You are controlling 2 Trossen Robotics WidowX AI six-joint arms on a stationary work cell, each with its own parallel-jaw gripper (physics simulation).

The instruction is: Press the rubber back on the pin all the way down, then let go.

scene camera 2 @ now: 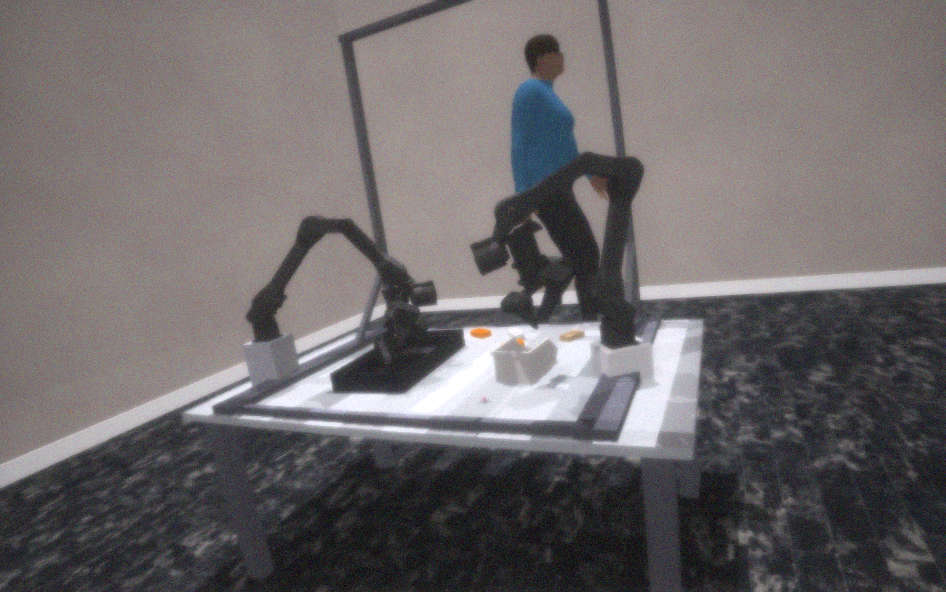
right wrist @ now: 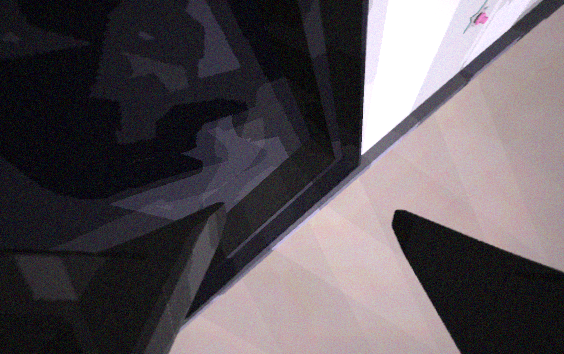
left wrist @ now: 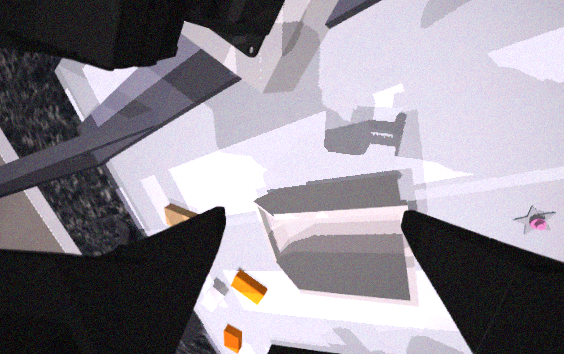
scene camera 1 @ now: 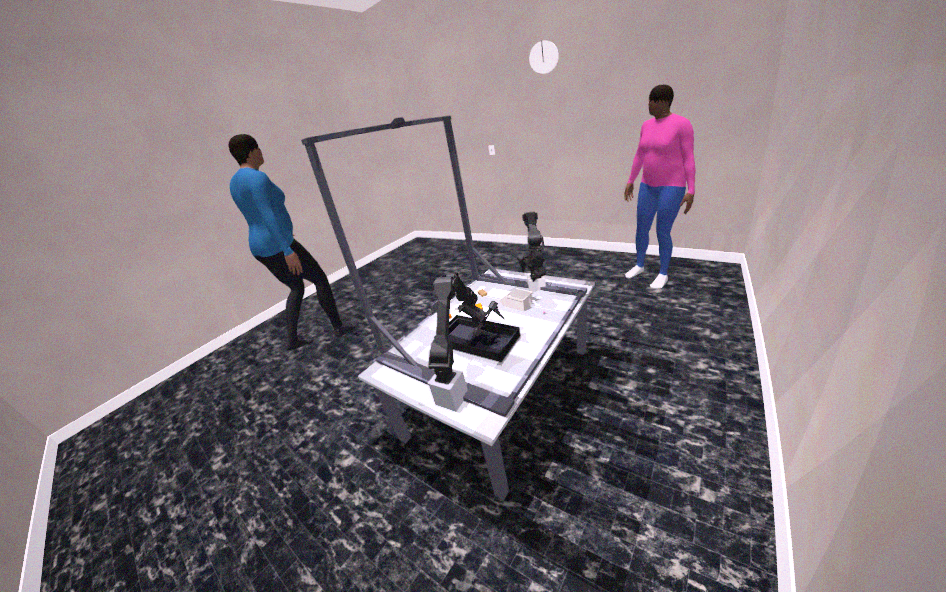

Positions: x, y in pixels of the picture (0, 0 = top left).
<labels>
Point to a white box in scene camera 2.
At 513, 363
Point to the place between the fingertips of my left gripper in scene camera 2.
At 548, 316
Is my left gripper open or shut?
Open.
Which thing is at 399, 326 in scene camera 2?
My right gripper.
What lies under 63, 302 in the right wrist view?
My right gripper.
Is my right gripper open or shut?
Open.
</labels>
